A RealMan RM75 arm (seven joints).
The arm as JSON. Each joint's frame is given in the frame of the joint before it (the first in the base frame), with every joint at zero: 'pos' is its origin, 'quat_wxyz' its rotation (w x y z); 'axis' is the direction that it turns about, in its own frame. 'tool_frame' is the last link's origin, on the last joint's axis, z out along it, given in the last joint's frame.
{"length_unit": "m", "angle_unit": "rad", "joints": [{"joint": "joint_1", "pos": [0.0, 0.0, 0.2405], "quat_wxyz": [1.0, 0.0, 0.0, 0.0], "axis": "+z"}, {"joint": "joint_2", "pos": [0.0, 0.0, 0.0], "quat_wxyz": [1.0, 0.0, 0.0, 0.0], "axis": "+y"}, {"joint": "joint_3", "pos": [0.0, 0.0, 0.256], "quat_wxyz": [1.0, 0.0, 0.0, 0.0], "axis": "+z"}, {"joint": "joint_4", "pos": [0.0, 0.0, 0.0], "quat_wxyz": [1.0, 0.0, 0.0, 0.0], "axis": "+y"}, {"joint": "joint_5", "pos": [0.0, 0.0, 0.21], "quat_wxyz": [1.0, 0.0, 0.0, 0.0], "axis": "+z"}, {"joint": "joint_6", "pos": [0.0, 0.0, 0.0], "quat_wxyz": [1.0, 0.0, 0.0, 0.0], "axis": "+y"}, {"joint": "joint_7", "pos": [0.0, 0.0, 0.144], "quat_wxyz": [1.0, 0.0, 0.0, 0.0], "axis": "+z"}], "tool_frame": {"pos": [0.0, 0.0, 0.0], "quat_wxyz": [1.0, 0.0, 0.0, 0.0]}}
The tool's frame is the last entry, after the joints.
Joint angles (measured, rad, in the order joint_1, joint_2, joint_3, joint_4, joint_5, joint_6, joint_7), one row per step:
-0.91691 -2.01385 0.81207 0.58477 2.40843 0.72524 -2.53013
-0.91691 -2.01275 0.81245 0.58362 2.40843 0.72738 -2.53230
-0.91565 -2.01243 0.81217 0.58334 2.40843 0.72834 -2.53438
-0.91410 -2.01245 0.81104 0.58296 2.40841 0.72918 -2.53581
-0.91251 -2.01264 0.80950 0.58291 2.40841 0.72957 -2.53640
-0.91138 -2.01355 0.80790 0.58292 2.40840 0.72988 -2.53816
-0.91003 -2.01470 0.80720 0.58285 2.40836 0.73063 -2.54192
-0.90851 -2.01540 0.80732 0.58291 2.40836 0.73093 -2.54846
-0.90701 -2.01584 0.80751 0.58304 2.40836 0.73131 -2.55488
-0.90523 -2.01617 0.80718 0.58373 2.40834 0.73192 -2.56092
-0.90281 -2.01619 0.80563 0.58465 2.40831 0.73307 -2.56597
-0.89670 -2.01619 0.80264 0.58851 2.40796 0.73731 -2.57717
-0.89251 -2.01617 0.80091 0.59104 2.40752 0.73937 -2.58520
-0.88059 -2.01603 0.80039 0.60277 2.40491 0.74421 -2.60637
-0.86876 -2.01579 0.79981 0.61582 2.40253 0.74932 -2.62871
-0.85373 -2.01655 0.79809 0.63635 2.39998 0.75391 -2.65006
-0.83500 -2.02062 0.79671 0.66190 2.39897 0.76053 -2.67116
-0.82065 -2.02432 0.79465 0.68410 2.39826 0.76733 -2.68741
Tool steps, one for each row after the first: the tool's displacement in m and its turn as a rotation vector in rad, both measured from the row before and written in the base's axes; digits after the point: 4 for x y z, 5 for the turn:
-0.0003 -0.0002 0.0000 -0.00190 -0.00133 0.00202
-0.0007 -0.0003 0.0000 -0.00038 -0.00178 0.00295
-0.0009 -0.0004 -0.0001 -0.00024 -0.00214 0.00323
-0.0008 -0.0004 0.0000 0.00038 -0.00175 0.00267
-0.0005 -0.0004 -0.0003 0.00017 -0.00305 0.00299
-0.0005 -0.0005 -0.0006 -0.00066 -0.00413 0.00423
-0.0006 -0.0005 -0.0004 0.00024 -0.00508 0.00586
-0.0006 -0.0004 -0.0003 0.00037 -0.00479 0.00568
-0.0007 -0.0004 0.0000 0.00088 -0.00480 0.00556
-0.0011 -0.0005 0.0003 0.00129 -0.00487 0.00589
-0.0023 -0.0012 0.0008 0.00245 -0.01081 0.01239
-0.0016 -0.0008 0.0006 0.00238 -0.00740 0.00870
-0.0033 -0.0016 0.0025 0.00877 -0.01685 0.01875
-0.0031 -0.0015 0.0028 0.00976 -0.01720 0.01850
-0.0032 -0.0015 0.0043 0.01552 -0.01628 0.01653
-0.0037 -0.0026 0.0036 0.01409 -0.01587 0.01647
-0.0023 -0.0020 0.0030 0.01125 -0.01295 0.01126

